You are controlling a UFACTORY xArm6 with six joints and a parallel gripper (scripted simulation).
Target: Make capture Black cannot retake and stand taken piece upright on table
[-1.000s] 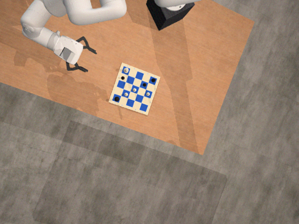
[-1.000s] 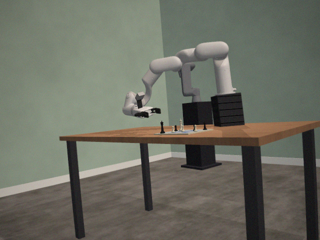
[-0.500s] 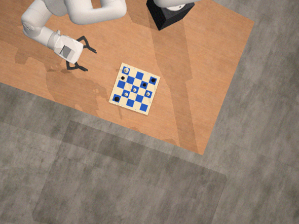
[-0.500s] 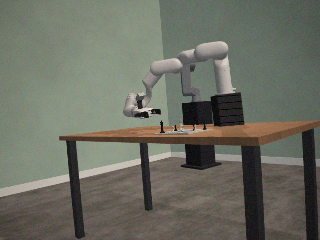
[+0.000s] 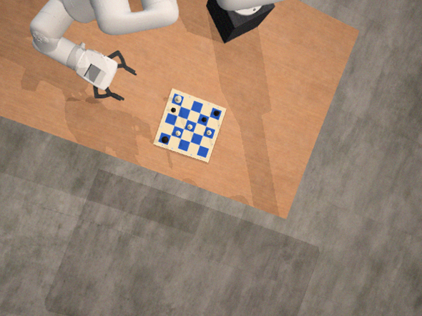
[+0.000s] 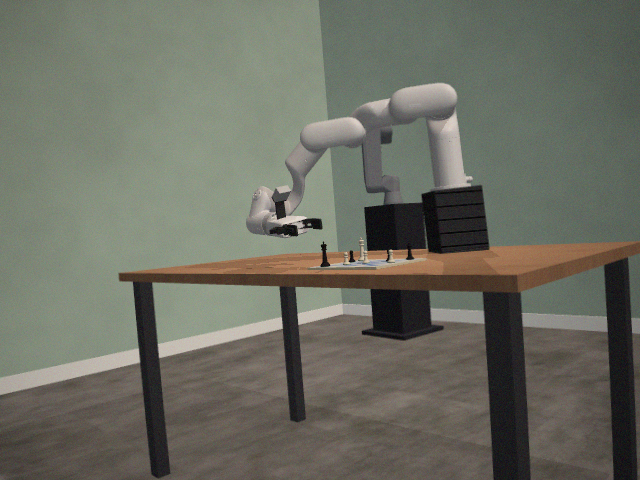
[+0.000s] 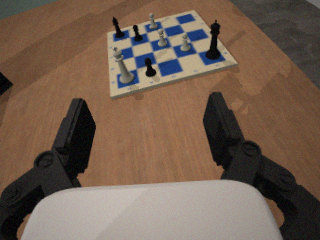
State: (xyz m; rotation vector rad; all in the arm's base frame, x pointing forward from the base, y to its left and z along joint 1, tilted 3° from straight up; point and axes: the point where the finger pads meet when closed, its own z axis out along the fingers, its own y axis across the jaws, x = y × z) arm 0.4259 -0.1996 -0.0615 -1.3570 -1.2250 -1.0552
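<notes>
The tall white piece is 60 mm behind my hand, 170 mm to the left of it and 70 mm below it. Round my hand: blue-and-cream chessboard: 10 mm ahead, 250 mm to the left, 110 mm below; tall black piece: 100 mm ahead, 190 mm to the left, 70 mm below.
</notes>
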